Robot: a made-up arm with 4 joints. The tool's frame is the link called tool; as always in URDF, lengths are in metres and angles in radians. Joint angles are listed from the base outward.
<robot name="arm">
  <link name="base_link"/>
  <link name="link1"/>
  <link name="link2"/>
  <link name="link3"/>
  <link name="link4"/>
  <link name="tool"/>
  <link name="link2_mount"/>
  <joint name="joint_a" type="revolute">
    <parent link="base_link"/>
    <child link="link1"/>
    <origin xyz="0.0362 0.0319 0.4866"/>
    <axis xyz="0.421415 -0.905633 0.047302"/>
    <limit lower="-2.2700" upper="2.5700"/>
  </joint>
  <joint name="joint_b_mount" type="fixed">
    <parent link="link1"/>
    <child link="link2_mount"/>
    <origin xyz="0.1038 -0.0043 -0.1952"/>
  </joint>
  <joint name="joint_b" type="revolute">
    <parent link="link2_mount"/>
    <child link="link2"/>
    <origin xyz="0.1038 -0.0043 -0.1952"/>
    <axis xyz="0 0 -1"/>
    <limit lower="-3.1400" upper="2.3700"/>
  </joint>
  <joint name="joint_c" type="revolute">
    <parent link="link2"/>
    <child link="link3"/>
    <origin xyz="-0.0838 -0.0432 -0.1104"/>
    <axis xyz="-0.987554 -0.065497 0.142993"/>
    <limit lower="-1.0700" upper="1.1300"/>
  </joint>
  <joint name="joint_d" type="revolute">
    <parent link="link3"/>
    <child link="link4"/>
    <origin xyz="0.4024 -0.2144 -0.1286"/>
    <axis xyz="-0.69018 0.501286 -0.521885"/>
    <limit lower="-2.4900" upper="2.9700"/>
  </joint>
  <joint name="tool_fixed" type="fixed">
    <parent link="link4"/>
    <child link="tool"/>
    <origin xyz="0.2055 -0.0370 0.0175" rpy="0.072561 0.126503 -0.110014"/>
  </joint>
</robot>
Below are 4 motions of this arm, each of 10 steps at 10 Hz.
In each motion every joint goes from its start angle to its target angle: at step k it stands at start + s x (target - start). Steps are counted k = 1, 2, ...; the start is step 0. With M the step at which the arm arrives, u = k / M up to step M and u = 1 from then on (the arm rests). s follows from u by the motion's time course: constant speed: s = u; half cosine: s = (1 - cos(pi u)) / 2; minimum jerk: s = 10 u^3 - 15 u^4 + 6 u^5.
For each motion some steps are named. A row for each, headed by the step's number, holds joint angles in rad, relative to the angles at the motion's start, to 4 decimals.
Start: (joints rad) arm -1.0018 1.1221 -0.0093 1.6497
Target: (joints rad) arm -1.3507 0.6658 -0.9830 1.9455
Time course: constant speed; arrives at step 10
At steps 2, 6, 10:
2: -0.0698 -0.0913 -0.1947 0.0592
6: -0.2093 -0.2738 -0.5842 0.1775
10: -0.3489 -0.4563 -0.9737 0.2958

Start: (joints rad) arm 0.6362 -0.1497 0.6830 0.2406
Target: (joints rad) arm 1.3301 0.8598 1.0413 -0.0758
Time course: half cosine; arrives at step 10
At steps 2, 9, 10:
2: 0.0663 0.0964 0.0342 -0.0302
9: 0.6769 0.9848 0.3495 -0.3087
10: 0.6939 1.0095 0.3583 -0.3164

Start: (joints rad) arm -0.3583 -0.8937 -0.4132 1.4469
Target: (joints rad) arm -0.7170 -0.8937 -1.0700 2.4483
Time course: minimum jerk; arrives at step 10
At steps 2, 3, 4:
2: -0.0208 0.0000 -0.0380 0.0580
3: -0.0585 0.0000 -0.1071 0.1633
4: -0.1139 0.0000 -0.2085 0.3179

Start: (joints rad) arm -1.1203 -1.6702 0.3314 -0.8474
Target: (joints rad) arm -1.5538 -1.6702 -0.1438 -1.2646
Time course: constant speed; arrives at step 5
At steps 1, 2, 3, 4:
1: -0.0867 0.0000 -0.0950 -0.0834
2: -0.1734 0.0000 -0.1901 -0.1669
3: -0.2601 0.0000 -0.2851 -0.2503
4: -0.3468 0.0000 -0.3802 -0.3338

